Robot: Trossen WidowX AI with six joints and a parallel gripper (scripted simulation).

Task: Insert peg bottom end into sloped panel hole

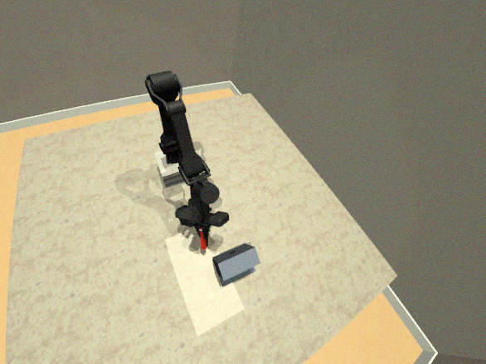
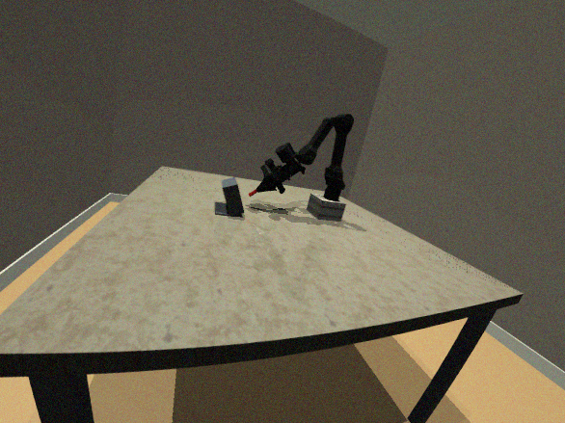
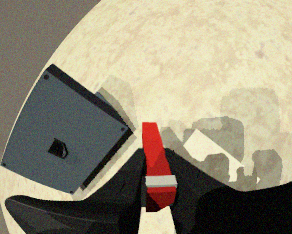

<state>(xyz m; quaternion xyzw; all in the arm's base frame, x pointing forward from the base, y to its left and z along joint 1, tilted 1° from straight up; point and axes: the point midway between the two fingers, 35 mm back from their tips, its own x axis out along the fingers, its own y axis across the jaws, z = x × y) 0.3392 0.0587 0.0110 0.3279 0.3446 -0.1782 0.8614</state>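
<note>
Right now the sloped grey-blue panel is 100 mm ahead of my gripper tip, 90 mm to the left of it and 20 mm below it. The rest, counted from my gripper tip: dark red peg (10 mm behind, 10 mm above).
</note>
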